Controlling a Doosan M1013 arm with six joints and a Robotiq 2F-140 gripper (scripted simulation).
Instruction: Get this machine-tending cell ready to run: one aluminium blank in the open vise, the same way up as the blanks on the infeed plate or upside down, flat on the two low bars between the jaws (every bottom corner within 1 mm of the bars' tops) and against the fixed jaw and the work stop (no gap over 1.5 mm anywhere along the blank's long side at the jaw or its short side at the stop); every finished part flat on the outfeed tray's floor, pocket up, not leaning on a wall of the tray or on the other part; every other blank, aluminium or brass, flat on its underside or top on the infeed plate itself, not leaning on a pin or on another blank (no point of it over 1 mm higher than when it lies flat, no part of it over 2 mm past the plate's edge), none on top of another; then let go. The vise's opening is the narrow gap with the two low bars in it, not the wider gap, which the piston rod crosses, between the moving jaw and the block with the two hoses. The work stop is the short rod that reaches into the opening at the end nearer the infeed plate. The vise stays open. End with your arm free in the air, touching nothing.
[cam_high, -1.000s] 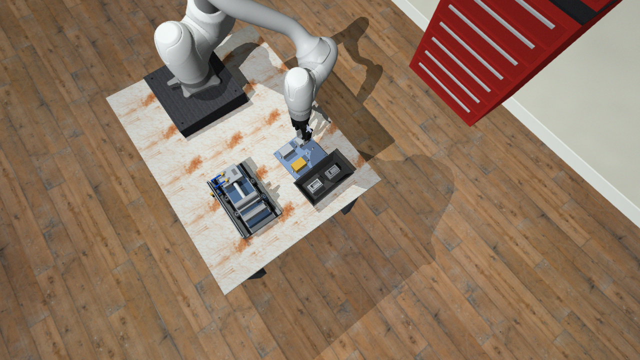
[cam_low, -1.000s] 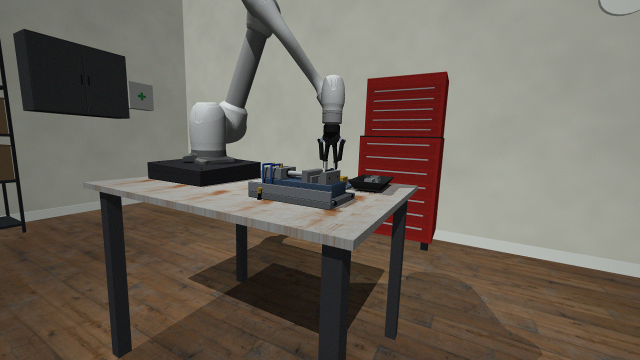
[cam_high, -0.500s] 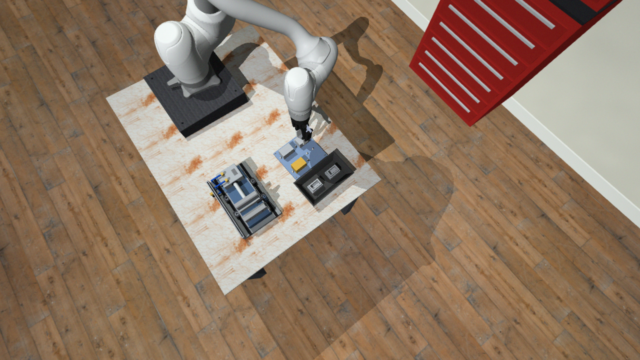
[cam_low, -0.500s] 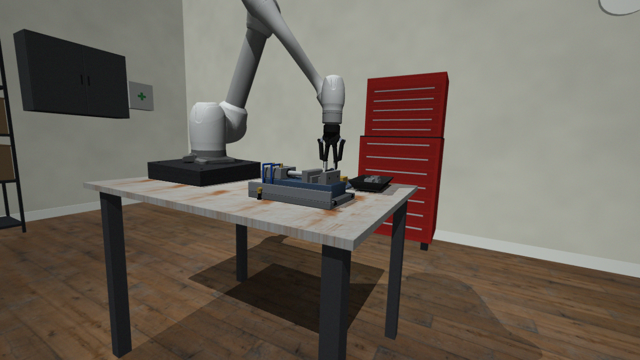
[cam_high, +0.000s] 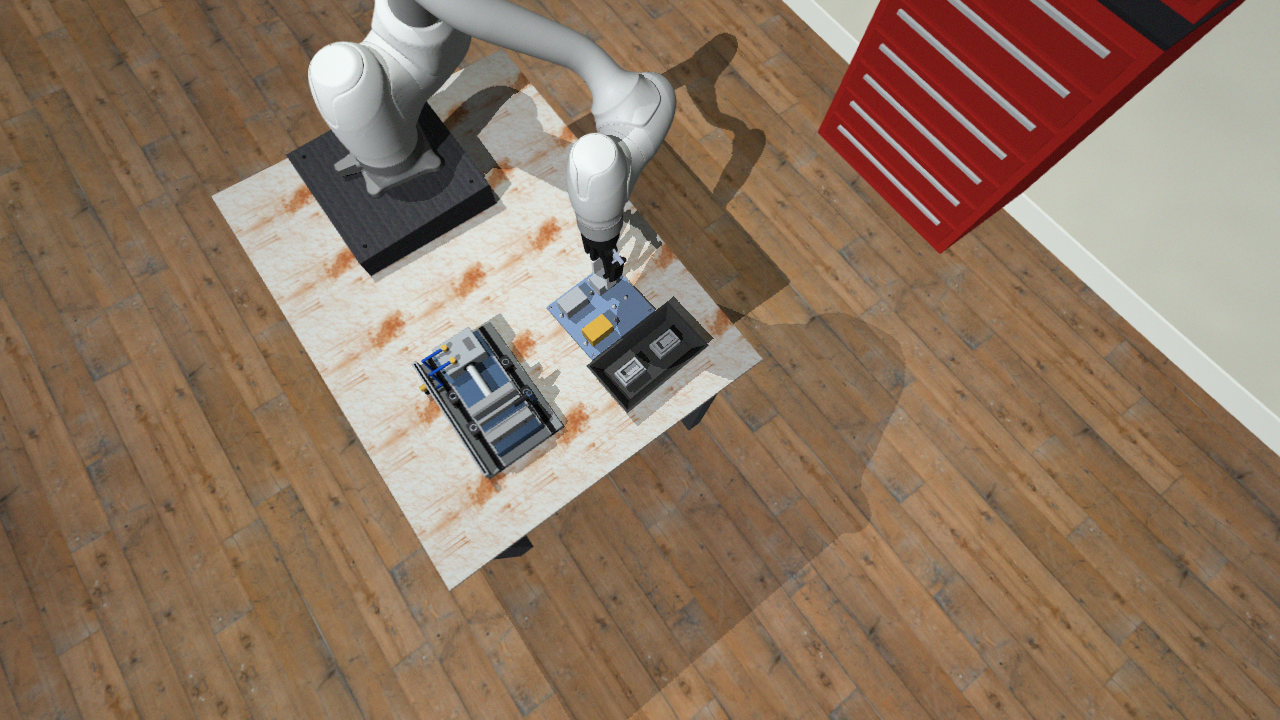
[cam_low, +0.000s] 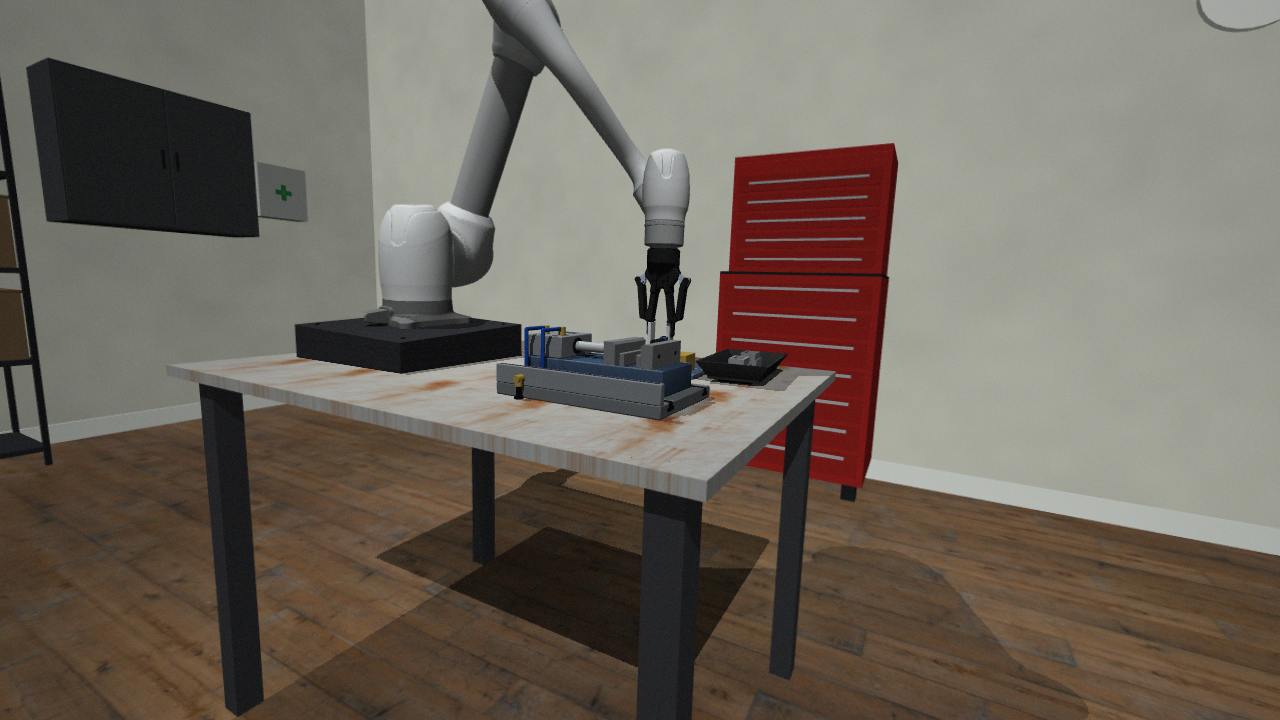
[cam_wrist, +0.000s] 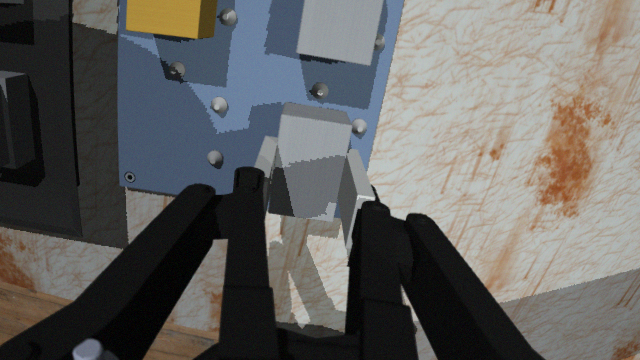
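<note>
My hand is 34 cm to the left of the moving jaw, 16 cm short of it and 1 cm below it. Round my hand: aluminium blank: 4 cm below; brass blank: 11 cm ahead, 7 cm to the right, 4 cm below; infeed plate: 6 cm below, 5 cm ahead, 4 cm to the right.
</note>
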